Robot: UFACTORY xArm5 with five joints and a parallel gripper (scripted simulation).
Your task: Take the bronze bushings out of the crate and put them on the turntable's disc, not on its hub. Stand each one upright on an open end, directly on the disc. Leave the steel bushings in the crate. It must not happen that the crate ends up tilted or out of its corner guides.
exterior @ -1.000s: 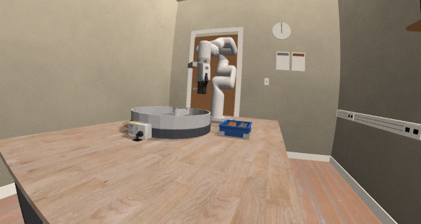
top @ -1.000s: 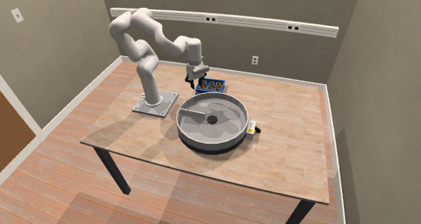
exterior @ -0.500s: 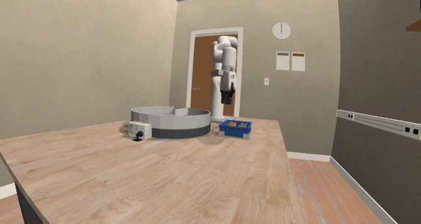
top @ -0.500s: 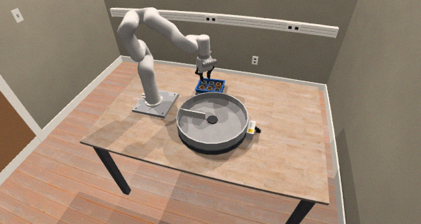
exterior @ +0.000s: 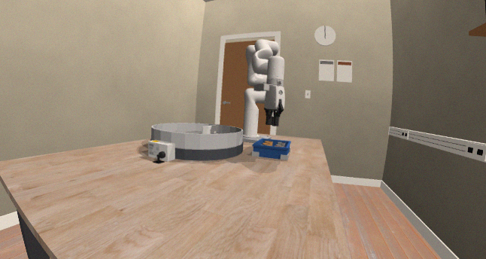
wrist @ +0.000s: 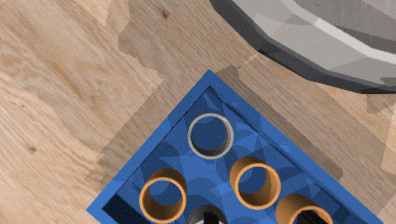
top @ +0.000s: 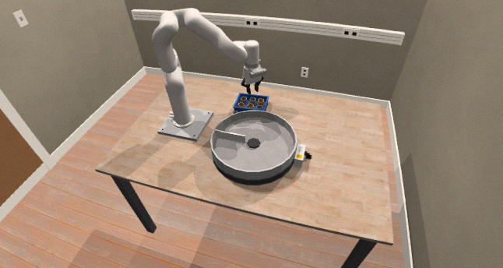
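My hand is 120 mm above the blue crate, 10 mm to the right of it and 10 mm past it. The rest, counted from my hand: grey turntable disc: 320 mm to the right, 100 mm ahead, 90 mm below.
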